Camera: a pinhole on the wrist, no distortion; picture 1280 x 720 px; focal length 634.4 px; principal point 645.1 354.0 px. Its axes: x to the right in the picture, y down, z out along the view. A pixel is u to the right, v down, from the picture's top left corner.
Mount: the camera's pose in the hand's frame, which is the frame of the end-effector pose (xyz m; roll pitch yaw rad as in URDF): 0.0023 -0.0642 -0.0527 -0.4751 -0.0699 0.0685
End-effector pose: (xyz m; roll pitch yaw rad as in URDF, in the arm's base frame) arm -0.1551 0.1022 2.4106 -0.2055 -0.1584 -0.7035
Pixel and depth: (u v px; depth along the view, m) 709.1 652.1 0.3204
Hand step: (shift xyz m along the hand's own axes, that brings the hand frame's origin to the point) 0.0002 0.2168 0.1651
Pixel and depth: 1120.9 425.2 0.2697
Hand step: 0.1776 0.0985 0.1869
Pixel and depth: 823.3 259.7 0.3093
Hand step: 0.0612 0.0407 0.2487
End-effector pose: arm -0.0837 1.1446 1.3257 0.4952 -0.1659 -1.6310
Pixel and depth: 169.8 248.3 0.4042
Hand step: -0.3348 0.0380 0.3154
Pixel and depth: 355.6 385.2 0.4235
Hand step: -0.2301 0.1326 0.3000
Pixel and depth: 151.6 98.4 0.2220
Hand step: -0.1877 -0.0552 0.1730
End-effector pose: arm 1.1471 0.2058 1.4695 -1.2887 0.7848 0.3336
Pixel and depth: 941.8 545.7 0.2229
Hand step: 0.0833 0.1036 0.1216
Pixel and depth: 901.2 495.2 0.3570
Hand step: 0.1101 0.1777 0.2378
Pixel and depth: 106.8 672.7 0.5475
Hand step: -0.5191 0.3962 0.2750
